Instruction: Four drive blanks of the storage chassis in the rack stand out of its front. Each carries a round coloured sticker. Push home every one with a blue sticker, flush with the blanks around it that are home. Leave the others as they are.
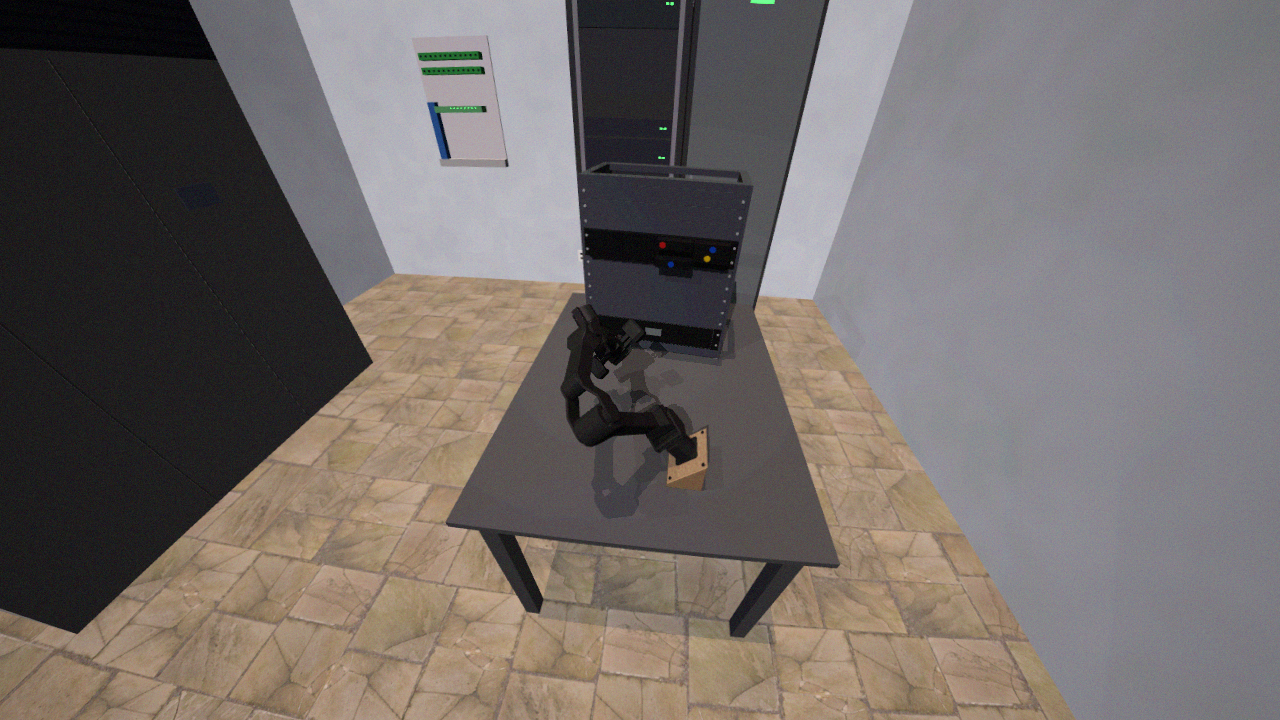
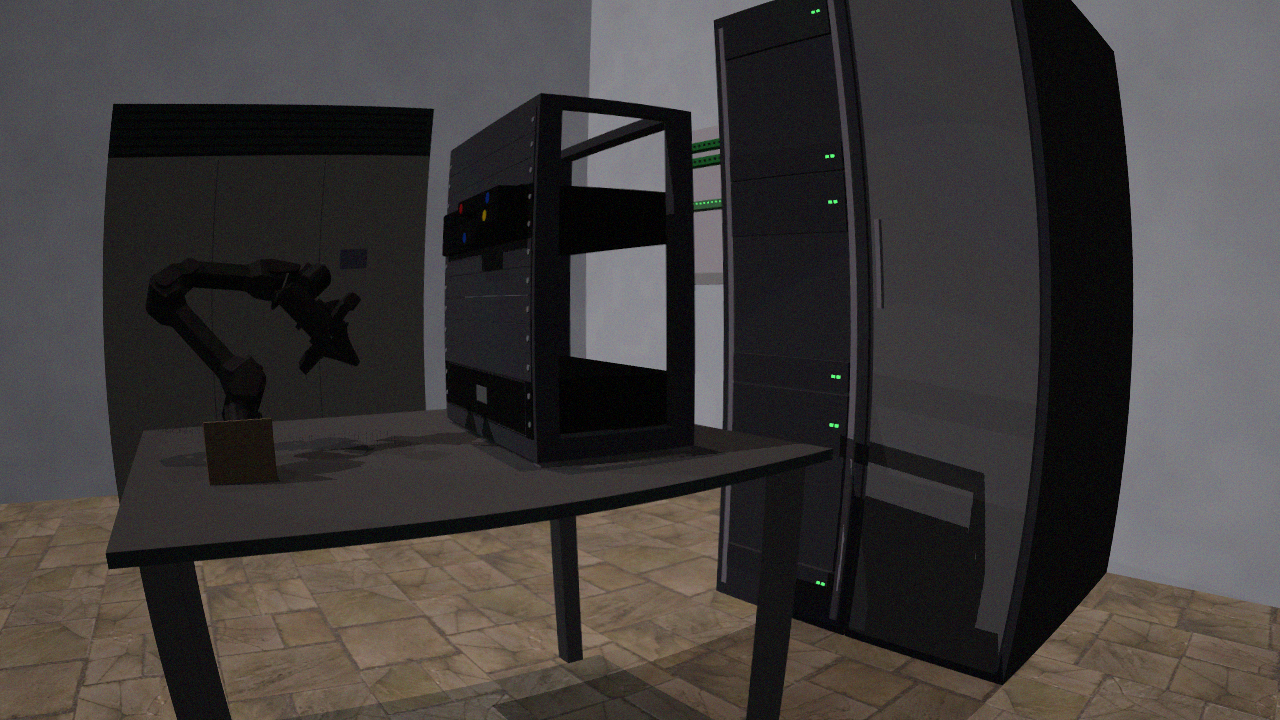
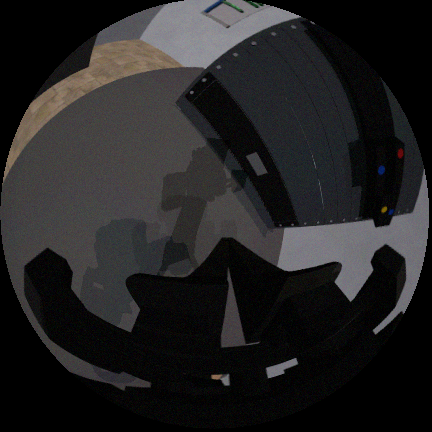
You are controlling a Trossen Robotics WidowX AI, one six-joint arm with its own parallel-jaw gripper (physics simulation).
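Note:
The storage chassis is a black band in the upper half of the rack. Its stickers are red at upper left, blue at lower left, blue at upper right, and yellow at lower right. Dark blanks stand out there; how far each one does is hard to tell. My gripper is shut and empty, in front of the rack and well below the stickers, tilted down.
The rack stands at the far end of the table. A black unit with a pale label is at its bottom. The arm's wooden base block is on the table. A tall cabinet stands behind.

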